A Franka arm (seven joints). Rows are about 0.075 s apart.
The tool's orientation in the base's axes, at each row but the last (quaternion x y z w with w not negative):
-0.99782, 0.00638, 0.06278, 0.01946
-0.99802, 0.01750, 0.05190, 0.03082
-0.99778, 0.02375, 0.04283, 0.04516
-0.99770, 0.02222, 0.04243, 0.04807
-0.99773, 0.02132, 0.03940, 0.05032
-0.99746, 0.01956, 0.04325, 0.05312
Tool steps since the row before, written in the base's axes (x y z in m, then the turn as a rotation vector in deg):
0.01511, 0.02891, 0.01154, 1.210, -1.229, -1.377
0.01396, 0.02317, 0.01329, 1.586, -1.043, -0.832
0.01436, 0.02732, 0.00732, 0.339, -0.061, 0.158
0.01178, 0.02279, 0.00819, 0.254, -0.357, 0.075
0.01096, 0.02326, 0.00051, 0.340, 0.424, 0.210
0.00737, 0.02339, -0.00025, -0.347, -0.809, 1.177
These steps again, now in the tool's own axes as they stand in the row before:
0.01324, -0.02955, -0.01218, 1.386, 1.262, 1.165
0.01175, -0.02444, -0.01316, 1.697, 1.030, 0.597
0.01246, -0.02856, -0.00594, 0.326, 0.029, -0.191
0.01010, -0.02400, -0.00687, 0.261, 0.336, -0.130
0.00998, -0.02368, 0.00103, 0.305, -0.458, -0.191
0.00655, -0.02354, 0.00215, -0.422, 0.696, -1.224

